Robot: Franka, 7 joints.
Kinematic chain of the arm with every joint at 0, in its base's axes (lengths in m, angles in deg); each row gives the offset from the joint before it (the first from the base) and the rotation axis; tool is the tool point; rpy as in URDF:
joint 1: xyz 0 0 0.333 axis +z
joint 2: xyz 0 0 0 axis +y
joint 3: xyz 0 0 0.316 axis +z
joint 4: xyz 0.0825 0 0 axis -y
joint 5: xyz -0.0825 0 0.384 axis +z
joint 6: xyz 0 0 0 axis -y
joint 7: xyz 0.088 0 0 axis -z
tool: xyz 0 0 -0.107 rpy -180 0 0
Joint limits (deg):
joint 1: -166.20..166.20
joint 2: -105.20..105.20
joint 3: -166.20..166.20
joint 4: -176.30..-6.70
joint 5: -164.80..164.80
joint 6: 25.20..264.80
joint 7: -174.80..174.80
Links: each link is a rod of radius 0.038 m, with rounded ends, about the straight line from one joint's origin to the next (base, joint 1, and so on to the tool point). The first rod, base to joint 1, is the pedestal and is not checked.
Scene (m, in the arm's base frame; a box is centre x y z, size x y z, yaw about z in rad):
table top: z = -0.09
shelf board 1: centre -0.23 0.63 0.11 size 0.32 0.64 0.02 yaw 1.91
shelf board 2: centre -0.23 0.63 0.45 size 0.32 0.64 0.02 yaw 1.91
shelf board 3: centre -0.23 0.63 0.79 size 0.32 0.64 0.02 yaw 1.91
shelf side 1: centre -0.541 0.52 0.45 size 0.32 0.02 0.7 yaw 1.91
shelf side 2: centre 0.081 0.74 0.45 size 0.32 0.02 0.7 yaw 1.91
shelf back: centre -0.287 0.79 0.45 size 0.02 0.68 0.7 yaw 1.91
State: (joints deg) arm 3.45 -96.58 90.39 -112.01 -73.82 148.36 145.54
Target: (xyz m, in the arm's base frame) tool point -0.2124 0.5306 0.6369
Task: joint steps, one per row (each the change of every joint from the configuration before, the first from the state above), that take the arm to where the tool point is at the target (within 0.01 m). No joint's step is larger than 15 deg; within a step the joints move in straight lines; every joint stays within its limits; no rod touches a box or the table.
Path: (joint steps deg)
1: 11.27 1.86 0.80 -12.49 -0.82 0.44 0.00
2: 11.26 1.86 0.80 -12.49 -0.82 0.43 0.00
3: 11.27 1.86 0.80 -12.49 -0.82 0.44 0.00
4: 11.26 1.86 0.81 -12.49 -0.82 0.44 0.00
5: -9.79 -3.03 -13.53 8.05 1.39 -4.77 0.00
6: -9.79 -3.02 -13.52 8.04 1.40 -4.77 0.00
7: -9.80 -3.02 -13.53 8.04 1.40 -4.77 0.00
8: -9.02 6.89 4.35 14.74 -0.40 3.30 0.00
9: -9.02 6.90 4.34 14.73 -0.40 3.30 0.00

